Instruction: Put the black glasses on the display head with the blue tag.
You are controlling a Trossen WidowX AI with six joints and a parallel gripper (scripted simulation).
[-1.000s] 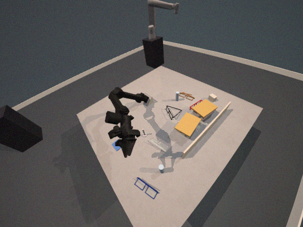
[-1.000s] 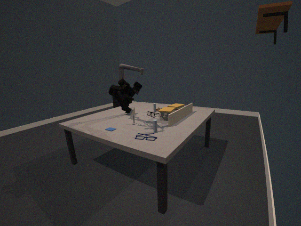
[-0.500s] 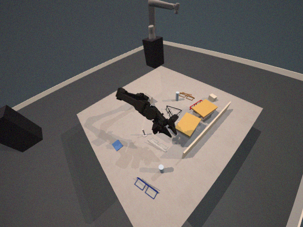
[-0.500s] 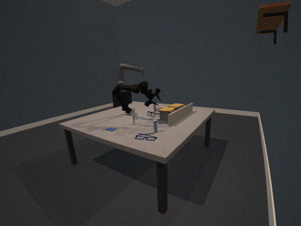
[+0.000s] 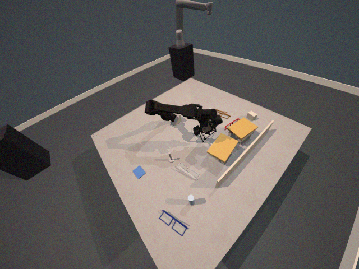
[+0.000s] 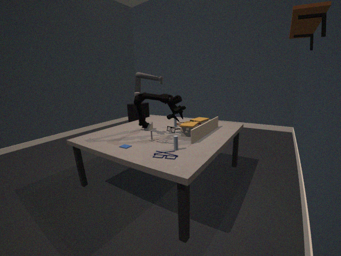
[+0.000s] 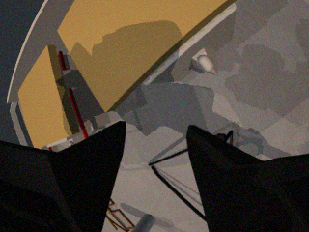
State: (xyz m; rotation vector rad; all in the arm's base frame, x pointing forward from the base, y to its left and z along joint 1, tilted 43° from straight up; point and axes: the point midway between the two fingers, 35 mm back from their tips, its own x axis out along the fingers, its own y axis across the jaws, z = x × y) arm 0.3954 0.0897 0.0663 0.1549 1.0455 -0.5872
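Right now the grey post is 290 mm to the right of my gripper tip, 110 mm behind it and 100 mm below it. Round my gripper tip: long beige board (220 mm ahead, 70 mm to the left, 70 mm below); beige block (420 mm to the left, 100 mm below, 70 mm ahead); blue tag (510 mm to the right, 200 mm behind, 120 mm below).
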